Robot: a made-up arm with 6 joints. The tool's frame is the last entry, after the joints.
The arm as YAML. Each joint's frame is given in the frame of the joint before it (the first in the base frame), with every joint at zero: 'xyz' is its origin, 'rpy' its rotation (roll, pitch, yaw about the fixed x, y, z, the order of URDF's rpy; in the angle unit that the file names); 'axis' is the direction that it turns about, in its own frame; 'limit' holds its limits. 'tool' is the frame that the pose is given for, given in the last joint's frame.
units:
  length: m
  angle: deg
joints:
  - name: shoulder
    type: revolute
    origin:
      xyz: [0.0, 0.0, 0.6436]
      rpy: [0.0, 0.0, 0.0]
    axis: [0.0, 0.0, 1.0]
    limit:
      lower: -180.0
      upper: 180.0
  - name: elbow
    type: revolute
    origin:
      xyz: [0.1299, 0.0, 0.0]
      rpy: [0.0, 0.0, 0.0]
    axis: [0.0, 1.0, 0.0]
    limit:
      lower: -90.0
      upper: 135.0
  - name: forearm
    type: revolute
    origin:
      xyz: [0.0, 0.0, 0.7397]
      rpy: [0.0, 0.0, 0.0]
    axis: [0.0, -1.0, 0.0]
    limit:
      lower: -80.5
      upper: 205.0
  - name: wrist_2
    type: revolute
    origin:
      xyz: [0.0, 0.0, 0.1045]
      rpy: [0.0, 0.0, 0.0]
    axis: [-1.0, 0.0, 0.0]
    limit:
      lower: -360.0
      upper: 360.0
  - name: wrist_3
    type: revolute
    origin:
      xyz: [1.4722, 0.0, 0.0]
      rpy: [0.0, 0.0, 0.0]
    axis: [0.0, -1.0, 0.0]
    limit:
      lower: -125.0
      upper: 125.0
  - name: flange
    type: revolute
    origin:
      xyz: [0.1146, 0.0, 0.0]
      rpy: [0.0, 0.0, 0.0]
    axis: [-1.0, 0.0, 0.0]
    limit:
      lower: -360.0
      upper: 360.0
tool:
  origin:
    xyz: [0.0, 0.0, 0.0]
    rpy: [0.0, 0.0, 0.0]
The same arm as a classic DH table. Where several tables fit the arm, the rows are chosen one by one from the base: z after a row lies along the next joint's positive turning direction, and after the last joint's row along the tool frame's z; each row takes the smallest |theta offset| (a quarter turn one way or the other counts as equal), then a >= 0, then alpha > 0; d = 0 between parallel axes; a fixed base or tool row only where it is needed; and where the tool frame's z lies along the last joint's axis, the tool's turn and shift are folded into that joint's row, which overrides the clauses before.
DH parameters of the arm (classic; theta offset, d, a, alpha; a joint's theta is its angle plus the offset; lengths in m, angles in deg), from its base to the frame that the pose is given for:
shoulder: 0.00 0.6436 0.1299 -90.00
elbow: -90.00 0.0000 0.7397 180.00
forearm: 0.00 0.0000 0.1045 -90.00
wrist_2: 0.00 -1.4722 0.0000 90.00
wrist_3: 0.00 0.0000 0.0000 -90.00
flange: 90.00 -0.1146 0.0000 90.00
tool (fixed): -90.00 0.0000 0.0000 0.00
Joint limits (deg, base to tool): -180.00..180.00 -90.00..135.00 -80.50..205.00 -360.00..360.00 -125.00..125.00 -360.00..360.00

